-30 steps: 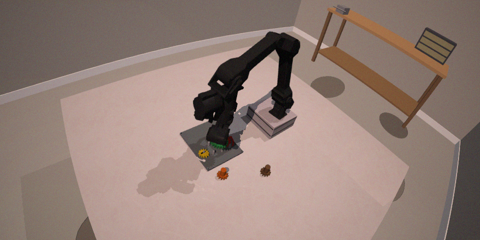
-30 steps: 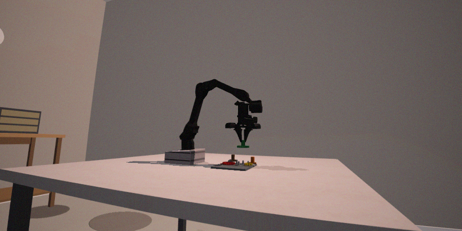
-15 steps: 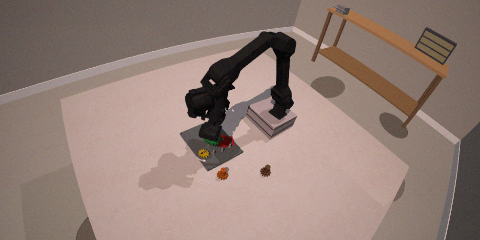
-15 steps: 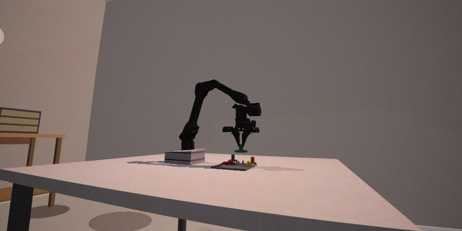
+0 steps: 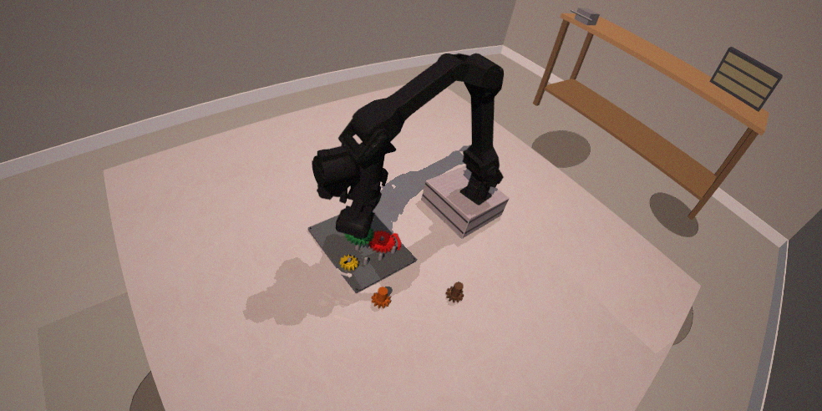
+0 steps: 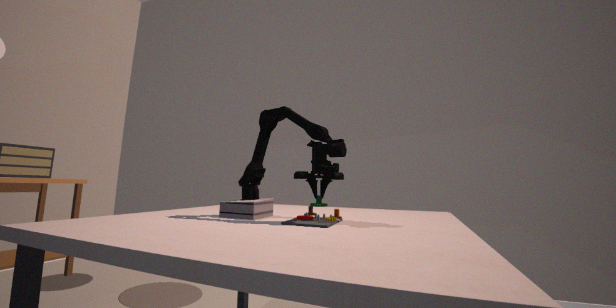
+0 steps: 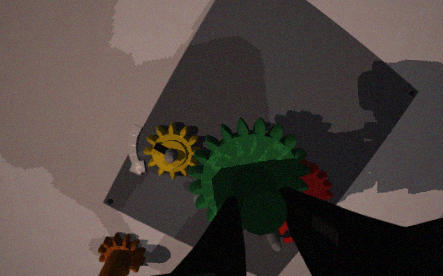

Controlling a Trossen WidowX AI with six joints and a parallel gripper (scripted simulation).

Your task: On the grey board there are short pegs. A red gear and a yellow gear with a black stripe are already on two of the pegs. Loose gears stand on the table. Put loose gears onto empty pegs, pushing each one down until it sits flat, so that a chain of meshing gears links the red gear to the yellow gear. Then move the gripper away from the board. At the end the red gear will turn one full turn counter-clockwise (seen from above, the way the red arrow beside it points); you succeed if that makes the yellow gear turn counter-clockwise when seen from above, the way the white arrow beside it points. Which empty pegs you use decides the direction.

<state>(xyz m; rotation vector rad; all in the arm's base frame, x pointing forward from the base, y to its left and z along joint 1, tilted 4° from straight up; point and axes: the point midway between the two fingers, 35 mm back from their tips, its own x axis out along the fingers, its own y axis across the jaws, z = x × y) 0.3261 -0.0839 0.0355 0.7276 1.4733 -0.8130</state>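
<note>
Right now the yellow gear is 40 mm ahead of my gripper tip, 20 mm to the left of it and 70 mm below it. Also, from my gripper tip: green gear (10 mm below); red gear (60 mm behind, 20 mm to the left, 70 mm below); orange gear (50 mm ahead, 130 mm to the left, 70 mm below).
</note>
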